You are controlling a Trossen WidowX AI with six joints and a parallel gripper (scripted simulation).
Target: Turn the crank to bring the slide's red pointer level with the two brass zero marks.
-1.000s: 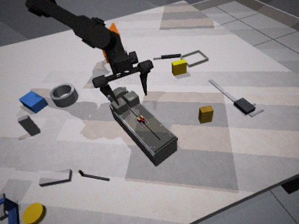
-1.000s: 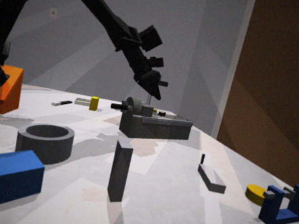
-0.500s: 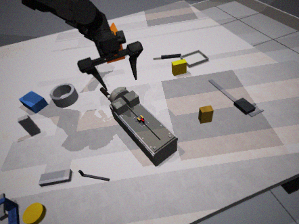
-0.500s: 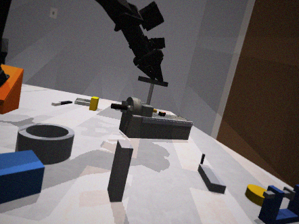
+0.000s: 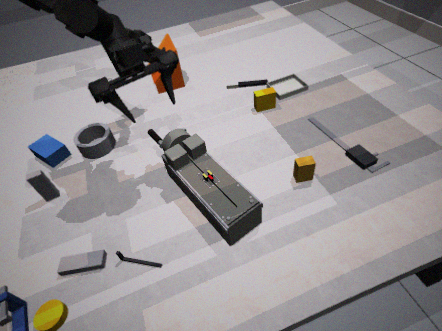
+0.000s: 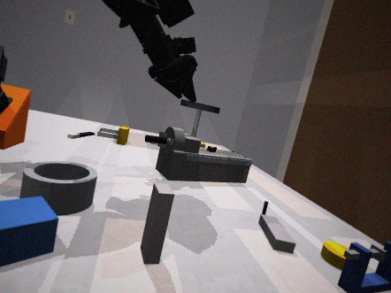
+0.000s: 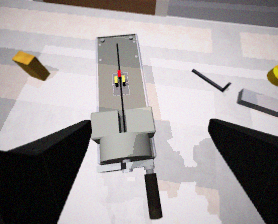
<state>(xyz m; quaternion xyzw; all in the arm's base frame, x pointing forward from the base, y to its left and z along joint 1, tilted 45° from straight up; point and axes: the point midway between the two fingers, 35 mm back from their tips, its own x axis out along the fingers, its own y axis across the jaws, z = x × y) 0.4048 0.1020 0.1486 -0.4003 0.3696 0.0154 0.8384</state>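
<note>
Right now the dark crank handle is 11 cm below my gripper tip, 5 cm behind it and 3 cm to the right of it. Also, from my gripper tip: black hex key 21 cm ahead, 19 cm below, 12 cm to the right; yellow disc 27 cm ahead, 26 cm to the right, 19 cm below; red pointer 12 cm below, 11 cm ahead, 8 cm to the left.
</note>
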